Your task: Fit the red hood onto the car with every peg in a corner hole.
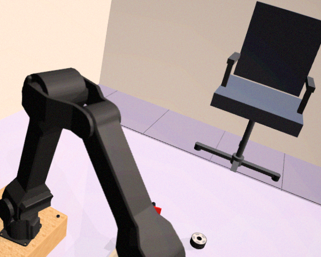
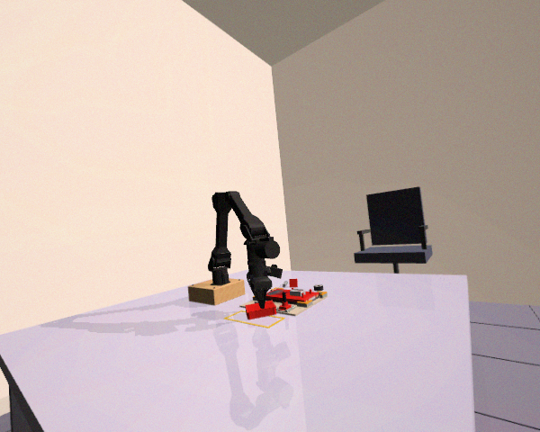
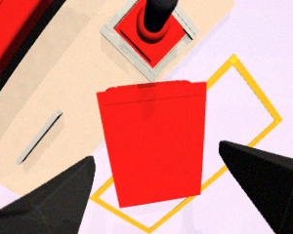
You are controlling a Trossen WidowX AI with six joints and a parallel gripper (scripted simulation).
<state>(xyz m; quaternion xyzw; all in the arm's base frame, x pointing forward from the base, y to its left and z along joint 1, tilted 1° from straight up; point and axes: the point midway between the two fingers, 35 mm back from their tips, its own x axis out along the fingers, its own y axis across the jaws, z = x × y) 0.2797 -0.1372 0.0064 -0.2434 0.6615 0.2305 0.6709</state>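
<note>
The red hood lies 1 cm below my gripper tip. Round my gripper tip: beige jig plate 3 cm ahead, 16 cm to the left, 2 cm below; then black wheel 9 cm ahead, 33 cm to the left, 2 cm below; then grey bar 10 cm behind, 40 cm to the left, 2 cm below.
</note>
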